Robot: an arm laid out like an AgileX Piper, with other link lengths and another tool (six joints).
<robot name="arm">
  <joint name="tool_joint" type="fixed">
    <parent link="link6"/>
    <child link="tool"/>
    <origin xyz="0.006 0.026 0.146" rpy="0 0.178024 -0.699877"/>
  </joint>
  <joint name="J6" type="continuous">
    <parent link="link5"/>
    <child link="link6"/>
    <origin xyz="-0.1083 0 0" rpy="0 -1.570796 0"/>
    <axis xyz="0 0 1"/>
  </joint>
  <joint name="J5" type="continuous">
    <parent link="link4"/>
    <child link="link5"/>
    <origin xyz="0 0 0" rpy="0 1.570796 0"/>
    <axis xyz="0 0 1"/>
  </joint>
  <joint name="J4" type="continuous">
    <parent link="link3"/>
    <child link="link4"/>
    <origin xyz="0.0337 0.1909 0" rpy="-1.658 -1.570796 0"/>
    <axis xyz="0 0 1"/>
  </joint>
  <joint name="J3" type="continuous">
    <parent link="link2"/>
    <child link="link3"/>
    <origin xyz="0.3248 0.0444 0" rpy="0 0 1.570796"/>
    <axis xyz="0 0 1"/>
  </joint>
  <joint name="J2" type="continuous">
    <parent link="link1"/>
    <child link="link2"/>
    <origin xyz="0 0 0" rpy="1.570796 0 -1.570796"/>
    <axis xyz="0 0 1"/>
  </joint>
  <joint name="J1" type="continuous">
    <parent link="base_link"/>
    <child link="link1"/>
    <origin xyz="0 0 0.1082" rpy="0 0 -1.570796"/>
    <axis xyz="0 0 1"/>
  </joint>
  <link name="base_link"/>
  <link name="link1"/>
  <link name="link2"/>
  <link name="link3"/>
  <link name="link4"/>
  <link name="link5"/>
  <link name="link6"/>
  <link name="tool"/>
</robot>
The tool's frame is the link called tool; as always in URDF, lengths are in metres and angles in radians. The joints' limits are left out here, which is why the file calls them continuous.
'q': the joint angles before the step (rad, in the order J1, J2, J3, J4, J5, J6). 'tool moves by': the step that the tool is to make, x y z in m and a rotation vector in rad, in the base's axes. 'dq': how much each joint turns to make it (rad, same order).
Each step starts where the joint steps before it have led.
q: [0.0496, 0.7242, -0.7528, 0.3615, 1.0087, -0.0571]
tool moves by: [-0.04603, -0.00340, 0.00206, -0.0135, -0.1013, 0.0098]
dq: [0.0001, -0.2212, 0.0161, -0.0288, 0.1030, 0.0262]
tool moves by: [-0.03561, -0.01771, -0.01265, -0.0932, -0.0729, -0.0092]
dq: [-0.0002, -0.1786, 0.0000, -0.0933, 0.1143, 0.0022]
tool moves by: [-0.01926, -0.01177, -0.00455, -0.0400, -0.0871, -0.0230]
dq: [0.0000, -0.1338, 0.0000, -0.0517, 0.0486, 0.0064]
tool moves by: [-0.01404, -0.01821, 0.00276, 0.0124, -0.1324, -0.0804]
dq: [0.0000, -0.1510, 0.0000, -0.0680, 0.0080, 0.0698]
